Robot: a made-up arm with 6 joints.
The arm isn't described. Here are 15 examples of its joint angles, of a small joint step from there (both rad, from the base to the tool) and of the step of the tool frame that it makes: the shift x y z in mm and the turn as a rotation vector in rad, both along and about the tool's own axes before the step.
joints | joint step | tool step
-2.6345 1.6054 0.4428 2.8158 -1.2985 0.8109 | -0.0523 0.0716 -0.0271 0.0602 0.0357 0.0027 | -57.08 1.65 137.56 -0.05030 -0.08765 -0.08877
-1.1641 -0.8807 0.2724 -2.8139 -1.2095 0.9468 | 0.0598 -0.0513 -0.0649 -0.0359 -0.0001 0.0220 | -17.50 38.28 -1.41 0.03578 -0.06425 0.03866
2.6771 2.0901 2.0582 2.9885 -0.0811 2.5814 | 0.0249 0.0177 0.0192 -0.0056 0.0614 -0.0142 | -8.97 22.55 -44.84 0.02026 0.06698 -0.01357
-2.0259 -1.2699 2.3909 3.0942 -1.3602 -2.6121 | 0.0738 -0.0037 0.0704 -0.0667 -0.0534 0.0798 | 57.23 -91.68 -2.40 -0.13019 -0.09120 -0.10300
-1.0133 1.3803 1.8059 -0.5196 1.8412 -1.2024 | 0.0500 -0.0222 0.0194 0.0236 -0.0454 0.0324 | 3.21 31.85 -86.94 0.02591 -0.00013 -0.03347
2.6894 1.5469 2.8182 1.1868 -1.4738 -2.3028 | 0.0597 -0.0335 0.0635 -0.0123 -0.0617 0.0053 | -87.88 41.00 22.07 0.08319 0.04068 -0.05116
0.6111 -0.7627 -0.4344 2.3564 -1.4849 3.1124 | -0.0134 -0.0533 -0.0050 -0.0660 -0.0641 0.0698 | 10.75 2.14 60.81 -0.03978 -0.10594 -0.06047
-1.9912 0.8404 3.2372 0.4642 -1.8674 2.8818 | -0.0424 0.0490 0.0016 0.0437 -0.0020 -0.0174 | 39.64 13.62 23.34 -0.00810 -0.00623 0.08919
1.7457 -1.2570 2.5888 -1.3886 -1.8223 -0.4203 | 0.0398 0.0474 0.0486 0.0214 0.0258 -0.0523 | -26.46 -41.11 -16.75 0.06793 -0.06965 -0.01629
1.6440 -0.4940 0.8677 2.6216 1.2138 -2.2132 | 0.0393 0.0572 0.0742 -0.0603 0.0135 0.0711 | 24.83 -13.16 11.49 -0.05176 -0.07887 0.05852
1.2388 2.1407 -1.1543 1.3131 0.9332 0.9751 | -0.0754 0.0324 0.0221 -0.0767 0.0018 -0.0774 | 3.11 -10.59 -19.58 0.14125 -0.01469 -0.07618
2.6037 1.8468 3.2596 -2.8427 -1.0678 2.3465 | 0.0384 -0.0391 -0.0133 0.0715 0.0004 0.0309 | 36.68 19.74 -29.27 -0.04988 0.00120 0.03790
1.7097 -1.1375 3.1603 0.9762 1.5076 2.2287 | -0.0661 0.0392 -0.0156 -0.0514 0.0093 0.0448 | 13.11 -45.86 17.11 0.02268 0.08374 0.06718
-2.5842 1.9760 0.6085 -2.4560 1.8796 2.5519 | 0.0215 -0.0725 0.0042 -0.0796 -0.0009 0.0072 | -64.13 -60.05 -47.13 0.01507 -0.01638 0.09331
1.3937 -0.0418 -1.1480 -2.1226 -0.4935 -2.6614 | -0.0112 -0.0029 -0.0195 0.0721 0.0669 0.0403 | -6.21 23.82 -15.28 -0.09055 0.05126 0.07171
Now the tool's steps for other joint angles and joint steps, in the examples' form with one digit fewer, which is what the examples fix.
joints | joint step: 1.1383 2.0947 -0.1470 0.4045 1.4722 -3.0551 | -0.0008 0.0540 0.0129 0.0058 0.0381 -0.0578
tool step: -19.4 -15.0 47.1 0.0741 0.0009 -0.0065
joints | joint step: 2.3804 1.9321 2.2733 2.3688 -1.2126 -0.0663 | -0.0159 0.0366 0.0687 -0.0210 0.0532 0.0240
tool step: 10.4 16.1 -27.0 -0.0070 -0.0194 0.0108
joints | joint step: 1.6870 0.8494 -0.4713 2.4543 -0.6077 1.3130 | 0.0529 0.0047 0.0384 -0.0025 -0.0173 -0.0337
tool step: -12.7 -27.6 -66.6 0.0127 0.0616 0.0184
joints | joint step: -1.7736 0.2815 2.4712 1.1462 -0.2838 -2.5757 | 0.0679 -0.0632 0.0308 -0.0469 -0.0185 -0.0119
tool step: 12.4 108.5 30.1 0.1376 -0.0501 0.0507
